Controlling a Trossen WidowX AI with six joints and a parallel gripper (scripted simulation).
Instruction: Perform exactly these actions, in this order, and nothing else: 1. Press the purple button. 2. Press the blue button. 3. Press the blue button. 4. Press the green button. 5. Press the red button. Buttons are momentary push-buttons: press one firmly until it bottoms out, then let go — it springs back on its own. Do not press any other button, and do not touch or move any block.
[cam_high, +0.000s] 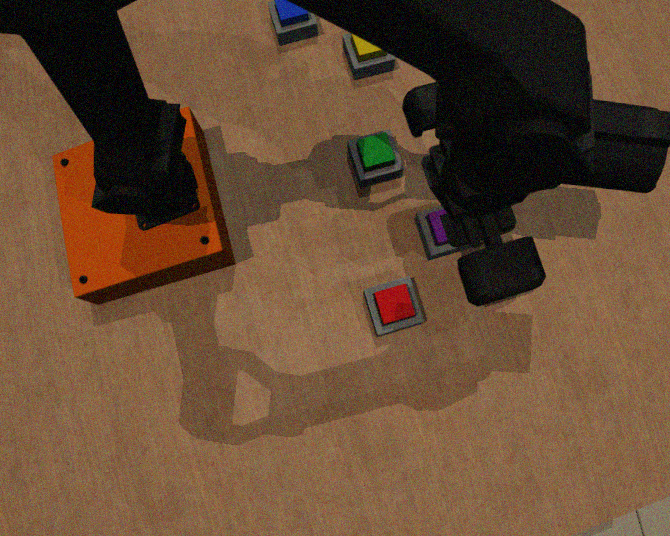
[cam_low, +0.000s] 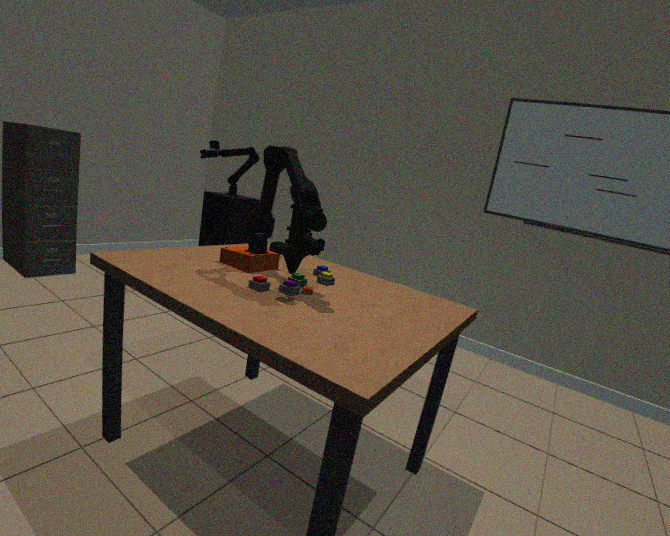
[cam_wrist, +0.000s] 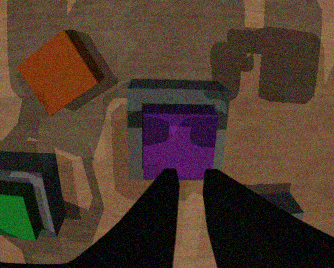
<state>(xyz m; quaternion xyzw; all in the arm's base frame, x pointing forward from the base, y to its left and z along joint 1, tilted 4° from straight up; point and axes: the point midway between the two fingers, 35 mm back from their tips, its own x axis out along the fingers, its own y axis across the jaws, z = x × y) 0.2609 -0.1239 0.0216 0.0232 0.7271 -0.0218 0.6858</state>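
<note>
Right now the purple button is 30 mm below my gripper tip. Also, from my gripper tip: orange block (60 mm to the left, 60 mm below, 30 mm ahead); green button (100 mm to the left, 40 mm behind, 30 mm below); red button (80 mm behind, 60 mm to the right, 30 mm below).
</note>
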